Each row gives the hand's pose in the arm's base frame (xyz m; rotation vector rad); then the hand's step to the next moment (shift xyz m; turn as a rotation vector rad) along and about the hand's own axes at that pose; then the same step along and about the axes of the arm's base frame.
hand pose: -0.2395 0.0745 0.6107 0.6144 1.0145 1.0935
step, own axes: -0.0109 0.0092 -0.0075 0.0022 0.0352 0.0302
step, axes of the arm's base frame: -0.0119 -0.0072 0.0082 0.0123 0.0170 0.0414
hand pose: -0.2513 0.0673 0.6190 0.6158 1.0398 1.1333
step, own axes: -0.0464 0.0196 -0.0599 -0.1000 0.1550 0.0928
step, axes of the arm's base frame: -0.0654 -0.0424 0.0073 0.0109 -0.0316 0.2038
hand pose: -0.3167 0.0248 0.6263 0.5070 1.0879 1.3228
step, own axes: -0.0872 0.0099 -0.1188 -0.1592 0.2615 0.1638
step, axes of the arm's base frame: -0.0960 -0.1111 -0.0159 0.0234 -0.0425 0.3438
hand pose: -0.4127 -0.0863 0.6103 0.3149 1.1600 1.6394
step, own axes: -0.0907 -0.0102 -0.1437 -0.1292 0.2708 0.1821
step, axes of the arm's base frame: -0.0560 -0.1530 -0.0493 0.0181 -0.0071 0.3504
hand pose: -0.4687 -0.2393 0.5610 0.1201 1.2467 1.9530
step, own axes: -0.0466 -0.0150 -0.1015 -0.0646 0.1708 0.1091
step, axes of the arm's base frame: -0.0073 -0.1013 -0.0488 -0.0027 0.0026 0.2127
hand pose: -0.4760 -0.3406 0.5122 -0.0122 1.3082 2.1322
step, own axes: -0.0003 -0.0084 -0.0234 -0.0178 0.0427 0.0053
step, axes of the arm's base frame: -0.0026 -0.0164 -0.0185 -0.0060 -0.0179 0.0426
